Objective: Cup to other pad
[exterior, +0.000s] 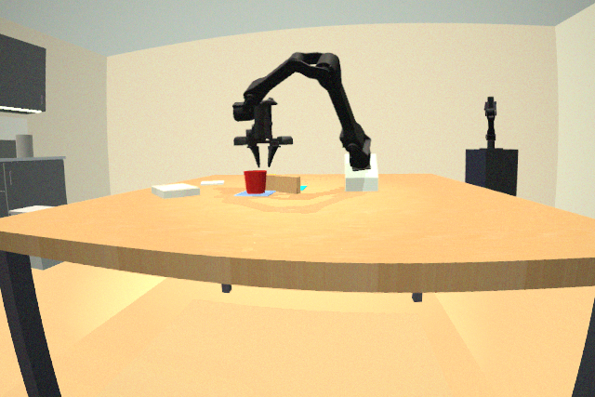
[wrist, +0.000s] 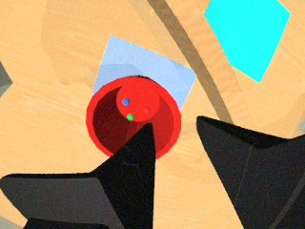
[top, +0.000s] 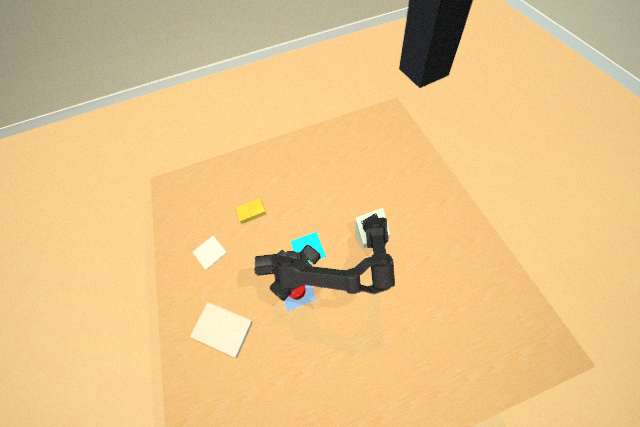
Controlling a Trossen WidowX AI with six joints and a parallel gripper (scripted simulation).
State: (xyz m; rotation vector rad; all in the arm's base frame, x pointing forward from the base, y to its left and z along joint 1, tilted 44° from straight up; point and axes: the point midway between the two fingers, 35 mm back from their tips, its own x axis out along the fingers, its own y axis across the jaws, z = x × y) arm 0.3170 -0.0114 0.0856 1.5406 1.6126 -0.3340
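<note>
My gripper tip is 50 mm above the cup, 30 mm short of it and 10 mm to the right of it. Round my gripper tip: light blue pad: 90 mm below, 30 mm ahead, 10 mm to the left; wooden bar: 70 mm below, 50 mm to the right, 20 mm behind; cyan pad: 120 mm to the right, 90 mm below, 80 mm behind.
</note>
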